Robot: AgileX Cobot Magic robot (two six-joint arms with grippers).
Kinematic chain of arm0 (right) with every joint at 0, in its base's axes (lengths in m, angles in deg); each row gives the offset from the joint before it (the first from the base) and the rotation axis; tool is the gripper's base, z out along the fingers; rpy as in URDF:
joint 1: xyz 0 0 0.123 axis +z
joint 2: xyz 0 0 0 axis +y
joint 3: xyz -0.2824 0 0.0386 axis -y
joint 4: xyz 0.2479 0 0.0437 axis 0.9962 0 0.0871
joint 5: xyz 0 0 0 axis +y
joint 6: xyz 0.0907 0 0.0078 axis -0.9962 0 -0.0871
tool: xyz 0 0 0 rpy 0 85 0
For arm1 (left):
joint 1: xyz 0 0 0.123 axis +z
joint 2: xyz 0 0 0 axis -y
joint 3: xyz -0.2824 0 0.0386 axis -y
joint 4: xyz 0.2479 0 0.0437 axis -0.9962 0 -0.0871
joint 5: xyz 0 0 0 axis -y
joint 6: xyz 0.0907 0 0.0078 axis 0.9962 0 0.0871
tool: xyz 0 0 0 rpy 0 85 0
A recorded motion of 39 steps. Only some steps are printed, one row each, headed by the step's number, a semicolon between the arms.
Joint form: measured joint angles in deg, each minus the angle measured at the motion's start. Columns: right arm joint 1, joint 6, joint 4, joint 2, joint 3, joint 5; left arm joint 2, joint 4, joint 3, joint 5, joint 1, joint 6.
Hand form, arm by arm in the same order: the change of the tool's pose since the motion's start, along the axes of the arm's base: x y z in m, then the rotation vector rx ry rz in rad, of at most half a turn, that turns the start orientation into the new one. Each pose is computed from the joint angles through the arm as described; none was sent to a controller.
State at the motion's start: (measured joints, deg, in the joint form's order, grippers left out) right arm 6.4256 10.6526 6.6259 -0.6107 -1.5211 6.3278; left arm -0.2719 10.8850 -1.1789 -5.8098 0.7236 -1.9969
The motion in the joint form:
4: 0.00 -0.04 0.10 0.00 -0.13 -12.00; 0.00 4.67 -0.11 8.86 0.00 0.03
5: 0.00 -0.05 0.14 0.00 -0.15 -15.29; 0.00 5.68 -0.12 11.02 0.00 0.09
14: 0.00 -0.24 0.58 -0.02 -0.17 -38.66; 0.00 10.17 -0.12 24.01 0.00 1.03
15: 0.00 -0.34 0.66 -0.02 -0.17 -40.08; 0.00 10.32 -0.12 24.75 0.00 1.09
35: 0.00 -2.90 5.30 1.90 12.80 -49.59; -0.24 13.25 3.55 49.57 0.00 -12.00
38: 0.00 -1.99 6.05 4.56 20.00 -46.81; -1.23 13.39 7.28 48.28 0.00 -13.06
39: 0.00 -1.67 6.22 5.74 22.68 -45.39; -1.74 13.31 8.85 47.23 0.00 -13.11
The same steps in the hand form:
4: -0.0008 -0.0023 0.0181 0.0271 -0.2040 -0.0241; -0.0004 0.0030 0.0131 -0.0809 -0.1497 0.0304
5: -0.0017 -0.0030 0.0231 0.0348 -0.2602 -0.0308; -0.0009 0.0041 0.0162 -0.0975 -0.1861 0.0396
14: -0.0164 -0.0092 0.0562 0.0940 -0.6610 -0.0791; -0.0062 0.0119 0.0346 -0.1586 -0.4027 0.1075
15: -0.0178 -0.0096 0.0580 0.1000 -0.6851 -0.0819; -0.0067 0.0123 0.0356 -0.1601 -0.4149 0.1118
35: -0.0514 -0.0199 0.1353 0.2733 -1.0228 -0.1005; -0.0352 0.0270 0.0839 -0.4271 -0.9105 0.1552
38: -0.0587 -0.0208 0.1682 0.2797 -1.0517 -0.0987; -0.0387 0.0265 0.1020 -0.4525 -0.9368 0.1334
39: -0.0604 -0.0208 0.1799 0.2790 -1.0529 -0.0964; -0.0395 0.0259 0.1092 -0.4543 -0.9369 0.1248

